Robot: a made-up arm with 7 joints.
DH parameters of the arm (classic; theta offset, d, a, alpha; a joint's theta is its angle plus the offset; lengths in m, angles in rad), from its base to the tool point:
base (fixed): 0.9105 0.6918 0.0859 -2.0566
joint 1: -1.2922 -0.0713 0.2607 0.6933
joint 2: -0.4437 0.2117 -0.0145 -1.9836
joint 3: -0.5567 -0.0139 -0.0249 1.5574
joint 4: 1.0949 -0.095 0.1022 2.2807
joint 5: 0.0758 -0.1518 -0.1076 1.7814
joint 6: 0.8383 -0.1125 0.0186 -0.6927
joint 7: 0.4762 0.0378 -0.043 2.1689
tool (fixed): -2.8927 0.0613 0 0
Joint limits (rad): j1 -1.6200..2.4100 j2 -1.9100..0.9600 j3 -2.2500..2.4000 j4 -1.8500..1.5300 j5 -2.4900..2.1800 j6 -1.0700..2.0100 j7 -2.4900..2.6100
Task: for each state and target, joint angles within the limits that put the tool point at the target. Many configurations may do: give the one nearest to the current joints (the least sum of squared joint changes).
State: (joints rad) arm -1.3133 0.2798 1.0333 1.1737 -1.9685 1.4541 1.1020
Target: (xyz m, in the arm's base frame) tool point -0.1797 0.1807 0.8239
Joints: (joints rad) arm -0.8582 0.0991 0.6555 0.7390 -2.2748 1.3304 1.1837
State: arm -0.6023 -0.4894 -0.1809 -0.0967 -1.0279 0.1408 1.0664
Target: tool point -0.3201 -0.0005 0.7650
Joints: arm -1.0035 -0.1478 -0.5404 -0.6012 -1.0845 -0.0311 1.0490
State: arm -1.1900 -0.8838 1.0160 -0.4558 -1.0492 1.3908 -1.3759
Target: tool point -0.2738 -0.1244 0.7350
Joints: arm -1.1358 -0.7352 1.0418 -0.5406 -0.4539 1.8044 -0.7131
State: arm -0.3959 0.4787 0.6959 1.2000 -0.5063 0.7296 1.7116
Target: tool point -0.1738 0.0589 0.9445
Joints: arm -0.1039 0.7351 0.6270 1.2427 0.3265 1.0864 1.8622
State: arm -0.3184 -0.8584 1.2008 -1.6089 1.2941 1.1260 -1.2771
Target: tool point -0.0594 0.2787 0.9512
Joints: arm -0.0003 -0.4749 1.3127 -1.5029 1.3600 1.1627 -1.2676
